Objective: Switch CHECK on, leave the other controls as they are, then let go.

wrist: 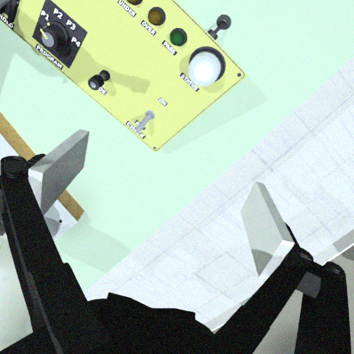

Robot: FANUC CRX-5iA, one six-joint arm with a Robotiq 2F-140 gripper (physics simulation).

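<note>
The CHECK toggle (145, 121) is a small grey lever near the lower corner of the yellow panel (112, 35) in the wrist view. It leans from its collar over the OFF and CHECK labels, away from the ON label (162, 102). My gripper (168, 173) is wide open with nothing between its fingers. The toggle shows beyond the fingertips, up the view from the gap between them, and neither finger touches it.
The panel also bears the PROGRAM knob (55, 37), a small black control (99, 80), the PASS lamp (178, 37), the OVER lamp (156, 16) and the white STATUS dome (205, 69). A black fitting (220, 26) stands beyond its edge. A brown-edged white board (73, 208) lies behind the left finger.
</note>
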